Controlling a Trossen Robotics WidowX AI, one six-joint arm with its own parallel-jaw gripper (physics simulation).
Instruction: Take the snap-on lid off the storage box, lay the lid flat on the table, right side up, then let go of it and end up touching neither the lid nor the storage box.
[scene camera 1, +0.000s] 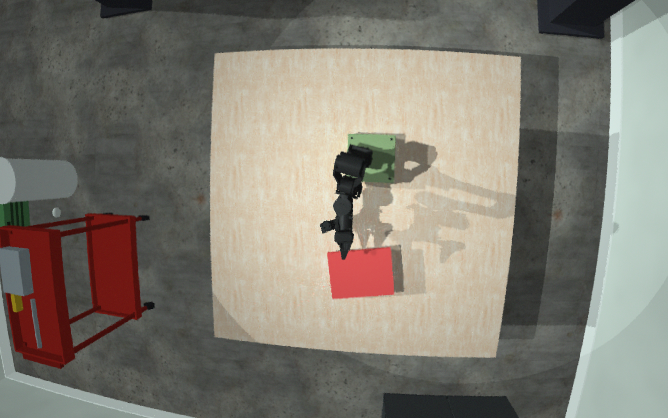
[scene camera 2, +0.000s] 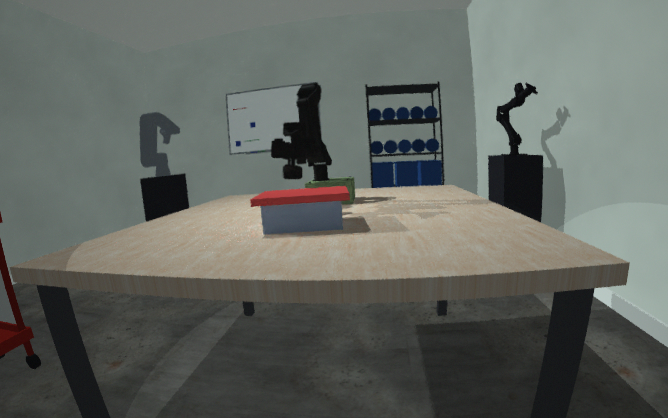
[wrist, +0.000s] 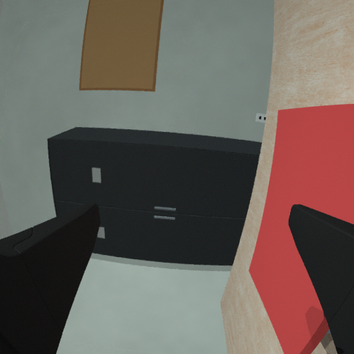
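Observation:
The red lid (scene camera 1: 362, 280) (scene camera 2: 302, 196) (wrist: 310, 175) sits right side up on top of the blue-grey storage box (scene camera 2: 302, 218), its edge reaching out past the box walls. The box stands on the table (scene camera 1: 270, 150) (scene camera 2: 425, 260) (wrist: 315, 35); in the scene camera 1 view the lid covers its top. My gripper (scene camera 1: 344, 255) (scene camera 2: 292, 150) (wrist: 198, 215) is open and empty. It is held level, turned on its side with one finger above the other, higher than the lid and over its arm-side edge near one corner. A gap shows between the lower finger and the lid.
A green block (scene camera 1: 381, 175) (scene camera 2: 348, 191) stands at the arm's base behind the box. A red cart (scene camera 1: 66, 305) stands on the floor left of the table. A dark cabinet (scene camera 1: 445, 406) (wrist: 150, 175) stands beyond the table's front edge.

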